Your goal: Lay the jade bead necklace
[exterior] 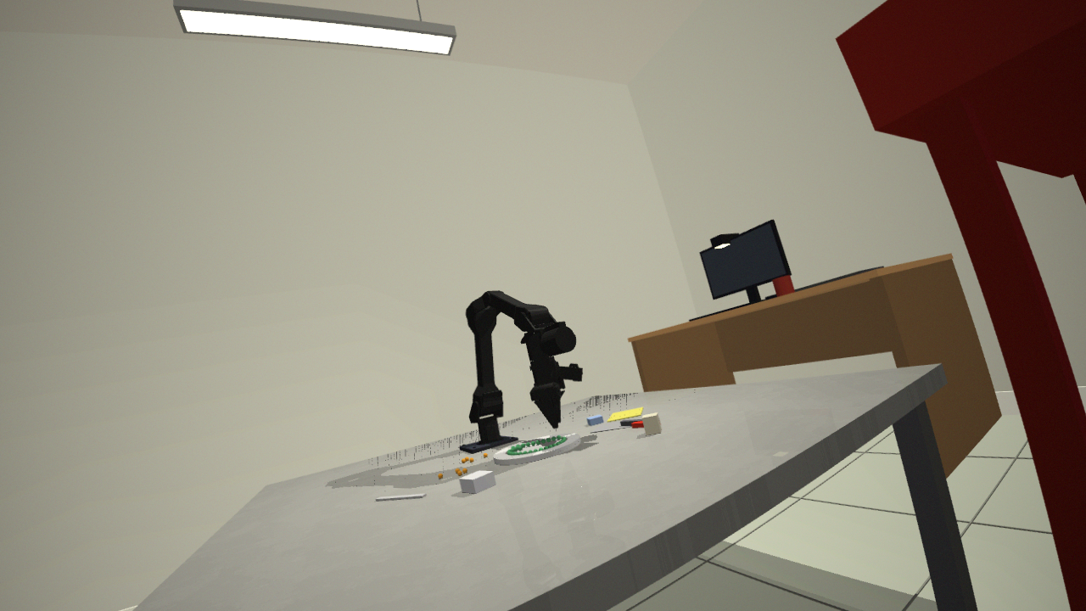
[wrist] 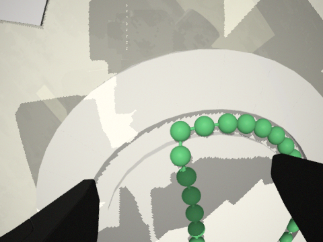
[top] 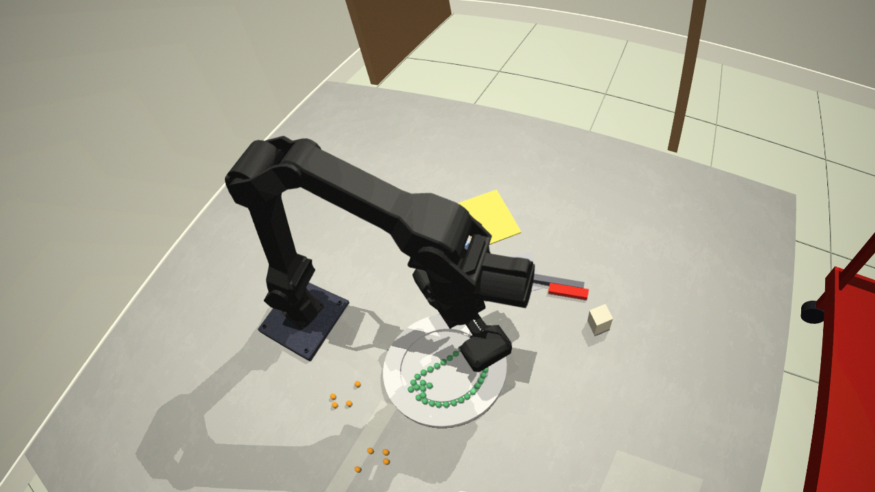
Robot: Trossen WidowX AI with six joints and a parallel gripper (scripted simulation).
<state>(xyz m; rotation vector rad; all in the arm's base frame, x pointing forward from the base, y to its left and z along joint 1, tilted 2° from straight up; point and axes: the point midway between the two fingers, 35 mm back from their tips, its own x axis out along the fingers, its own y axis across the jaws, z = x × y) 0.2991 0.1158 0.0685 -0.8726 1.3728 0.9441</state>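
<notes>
Right now the inner disc is 1 cm behind my gripper tip, 6 cm to the right of it and 3 cm below it. Round my gripper tip: grey sheet: 2 cm behind, 15 cm to the left, 4 cm below; red bar: 7 cm ahead, 18 cm to the left, 4 cm below; bead board: 1 cm behind, 6 cm to the right, 4 cm below.
</notes>
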